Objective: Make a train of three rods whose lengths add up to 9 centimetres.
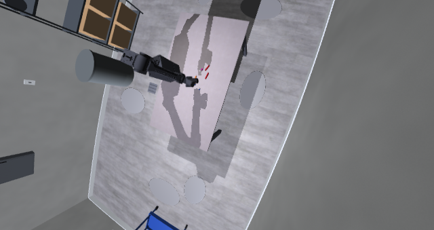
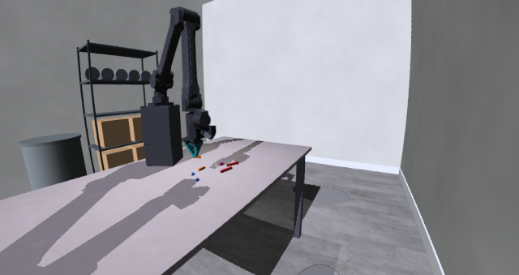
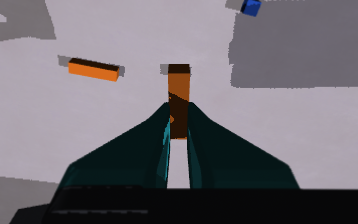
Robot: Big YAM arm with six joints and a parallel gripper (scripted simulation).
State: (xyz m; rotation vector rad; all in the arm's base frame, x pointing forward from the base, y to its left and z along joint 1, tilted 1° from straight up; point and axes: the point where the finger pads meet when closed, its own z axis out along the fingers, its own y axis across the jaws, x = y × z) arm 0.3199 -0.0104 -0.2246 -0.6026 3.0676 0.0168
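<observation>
Right now my hand is 10 mm past the magenta rod, 170 mm to the right of it and 90 mm above it.
</observation>
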